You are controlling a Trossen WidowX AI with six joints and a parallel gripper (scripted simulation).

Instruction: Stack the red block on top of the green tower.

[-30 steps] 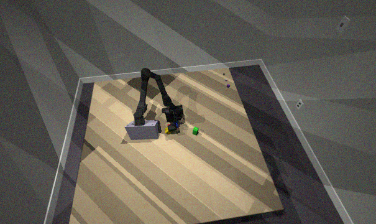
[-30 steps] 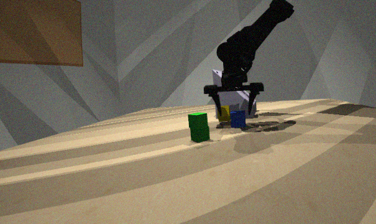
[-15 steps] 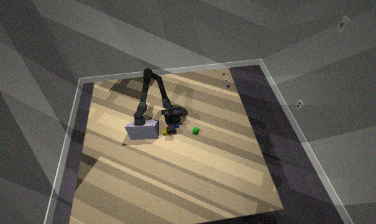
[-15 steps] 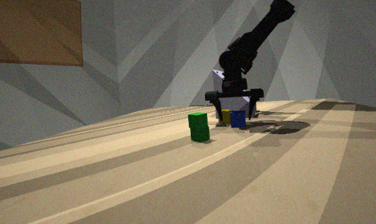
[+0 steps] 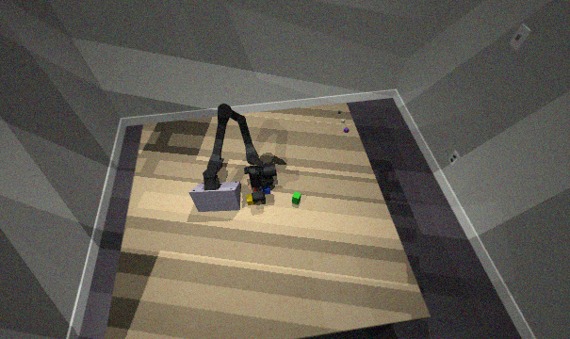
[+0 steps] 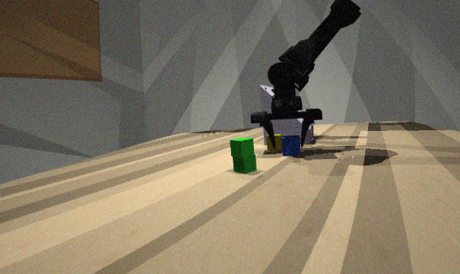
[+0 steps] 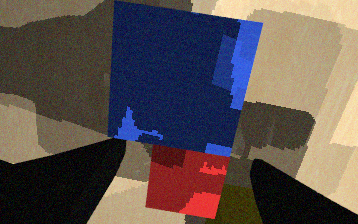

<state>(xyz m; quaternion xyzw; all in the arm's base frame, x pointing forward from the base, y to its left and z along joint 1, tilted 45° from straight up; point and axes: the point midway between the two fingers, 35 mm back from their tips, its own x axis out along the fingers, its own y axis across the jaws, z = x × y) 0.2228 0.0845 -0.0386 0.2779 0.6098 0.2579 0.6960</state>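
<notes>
Now: the blue block 4 cm ahead of my gripper tip, 1 cm to the left of it and 1 cm above it. The rest, counted from my gripper tip: red block (1 cm above); then green block (19 cm ahead, 8 cm to the right, 4 cm above); then yellow block (4 cm behind, 4 cm to the right, 1 cm above).
</notes>
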